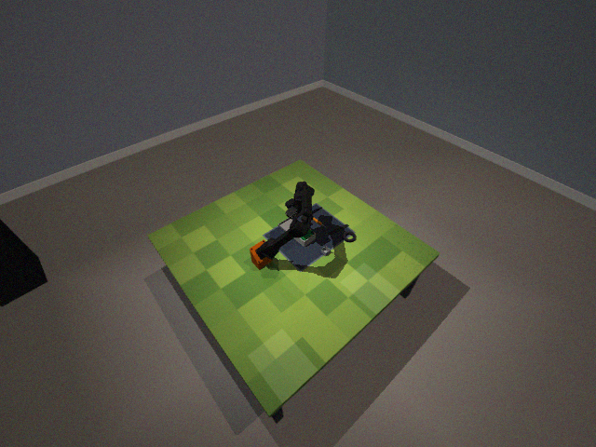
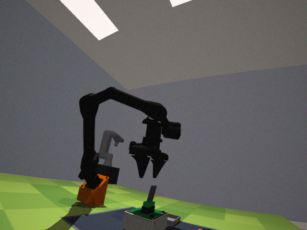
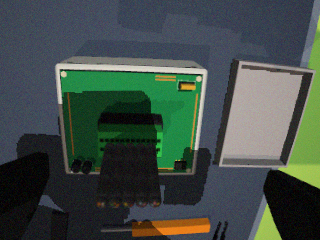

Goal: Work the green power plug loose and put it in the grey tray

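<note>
My gripper tip is 80 mm above the green power plug, 30 mm short of it and 20 mm to the left of it. From my gripper tip the other things lie so: dark mat: 160 mm below, 80 mm ahead, 20 mm to the right; dark bar: 240 mm ahead, 160 mm below, 120 mm to the right.
</note>
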